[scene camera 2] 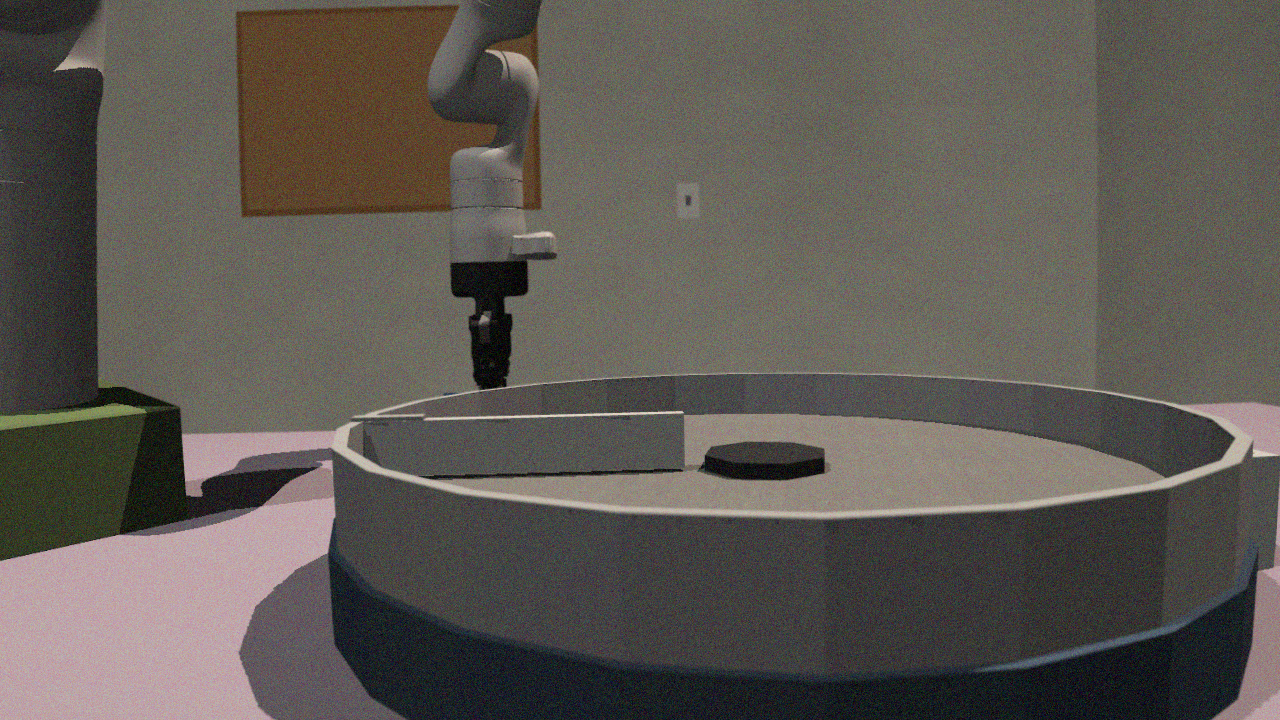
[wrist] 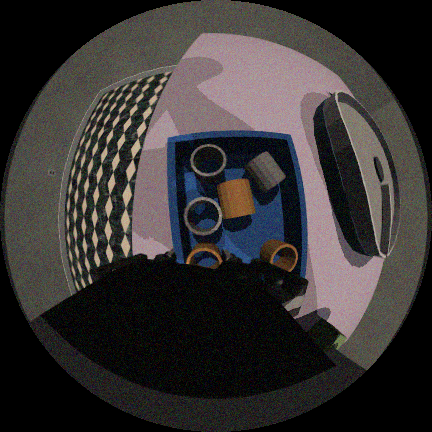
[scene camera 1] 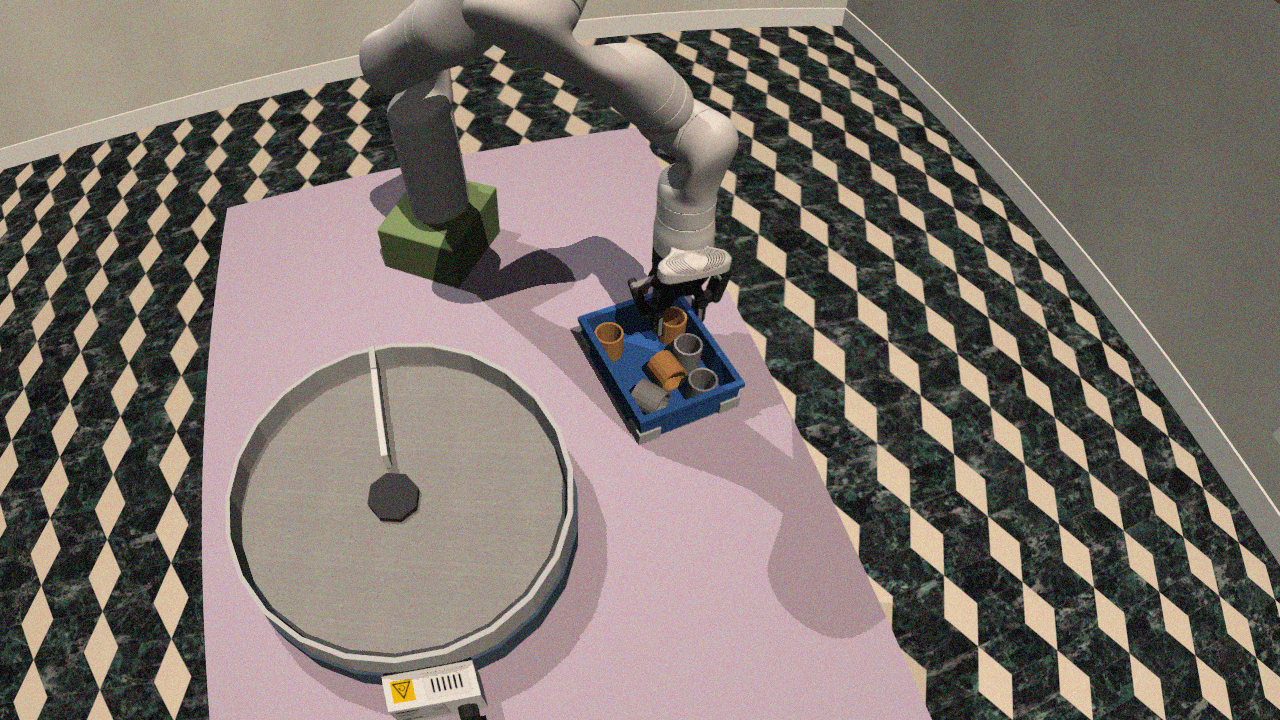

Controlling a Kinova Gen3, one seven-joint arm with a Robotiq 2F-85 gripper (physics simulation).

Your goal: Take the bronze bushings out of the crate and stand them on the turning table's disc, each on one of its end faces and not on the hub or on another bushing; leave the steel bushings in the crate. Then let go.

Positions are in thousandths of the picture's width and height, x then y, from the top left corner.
Labels:
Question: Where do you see a blue crate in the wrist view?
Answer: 649, 492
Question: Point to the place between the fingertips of the gripper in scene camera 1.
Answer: At 529, 455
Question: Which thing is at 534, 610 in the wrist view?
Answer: The gripper.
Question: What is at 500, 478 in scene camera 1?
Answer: A blue crate.

